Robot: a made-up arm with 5 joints. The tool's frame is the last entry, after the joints.
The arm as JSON. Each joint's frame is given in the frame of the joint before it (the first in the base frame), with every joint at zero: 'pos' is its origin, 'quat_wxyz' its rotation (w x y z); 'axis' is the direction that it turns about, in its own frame. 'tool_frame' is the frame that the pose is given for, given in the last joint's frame.
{
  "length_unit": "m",
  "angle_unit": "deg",
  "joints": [
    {
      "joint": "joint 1",
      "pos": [
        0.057,
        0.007,
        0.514
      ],
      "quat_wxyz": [
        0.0,
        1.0,
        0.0,
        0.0
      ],
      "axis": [
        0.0,
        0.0,
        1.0
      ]
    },
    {
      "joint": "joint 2",
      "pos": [
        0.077,
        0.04,
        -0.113
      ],
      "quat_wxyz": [
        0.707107,
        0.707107,
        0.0,
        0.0
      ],
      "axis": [
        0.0,
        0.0,
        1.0
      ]
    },
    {
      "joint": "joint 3",
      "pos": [
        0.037,
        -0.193,
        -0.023
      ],
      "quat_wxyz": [
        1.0,
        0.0,
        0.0,
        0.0
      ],
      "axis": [
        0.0,
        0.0,
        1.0
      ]
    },
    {
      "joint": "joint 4",
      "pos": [
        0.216,
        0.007,
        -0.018
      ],
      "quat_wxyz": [
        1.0,
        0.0,
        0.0,
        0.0
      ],
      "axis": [
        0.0,
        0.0,
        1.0
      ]
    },
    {
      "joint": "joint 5",
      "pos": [
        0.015,
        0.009,
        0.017
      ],
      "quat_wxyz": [
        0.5,
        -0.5,
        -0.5,
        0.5
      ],
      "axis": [
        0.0,
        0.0,
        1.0
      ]
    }
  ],
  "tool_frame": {
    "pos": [
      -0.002,
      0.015,
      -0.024
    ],
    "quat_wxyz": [
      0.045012,
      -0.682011,
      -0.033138,
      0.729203
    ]
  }
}
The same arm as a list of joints. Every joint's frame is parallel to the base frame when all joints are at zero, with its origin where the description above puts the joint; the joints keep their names.
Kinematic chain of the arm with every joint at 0, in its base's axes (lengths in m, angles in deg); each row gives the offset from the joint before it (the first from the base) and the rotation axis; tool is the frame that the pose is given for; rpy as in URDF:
joint 1: xyz 0.0570 0.0070 0.5140 axis -z
joint 2: xyz 0.0770 -0.0400 0.1130 axis +y
joint 3: xyz 0.0370 -0.0230 0.1930 axis +y
joint 4: xyz 0.2160 -0.0180 -0.0070 axis +y
joint 5: xyz 0.0150 0.0170 -0.0090 axis -x
tool: xyz 0.0240 -0.0150 0.0020 rpy 1.17 -3.77 -6.38

